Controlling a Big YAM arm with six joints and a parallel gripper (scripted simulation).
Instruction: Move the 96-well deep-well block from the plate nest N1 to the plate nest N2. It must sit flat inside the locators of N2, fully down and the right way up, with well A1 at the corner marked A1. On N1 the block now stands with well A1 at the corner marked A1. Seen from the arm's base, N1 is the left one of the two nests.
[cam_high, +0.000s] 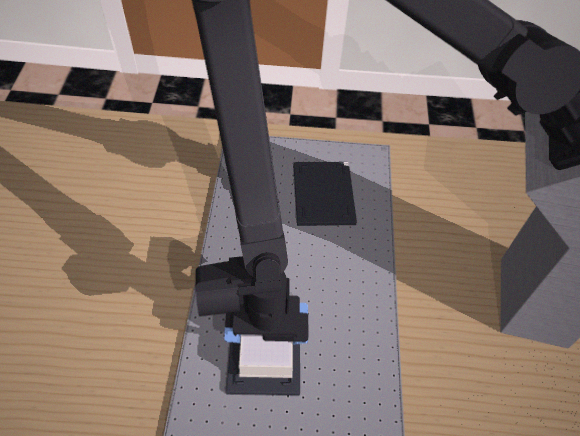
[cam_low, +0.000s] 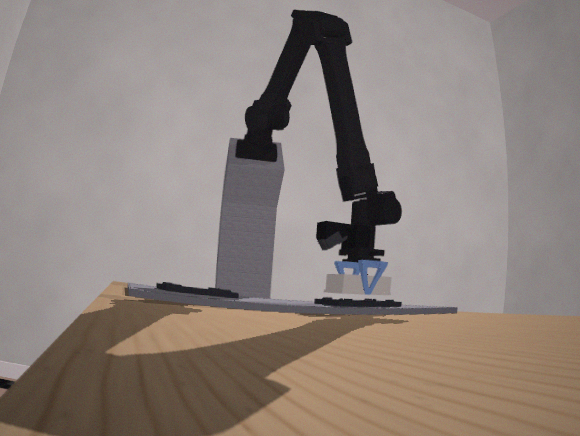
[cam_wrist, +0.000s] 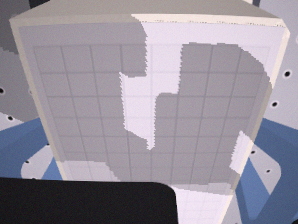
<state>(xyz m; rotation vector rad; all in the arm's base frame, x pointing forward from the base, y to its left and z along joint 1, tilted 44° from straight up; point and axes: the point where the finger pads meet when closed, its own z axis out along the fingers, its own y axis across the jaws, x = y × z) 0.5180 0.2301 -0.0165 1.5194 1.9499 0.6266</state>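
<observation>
Now: hand 3 cm above the dark plate nest N1. From my hand the other things lie so: dark plate nest N2: 2 cm behind, 36 cm to the right, 3 cm below; then white deep-well block: 1 cm above.
</observation>
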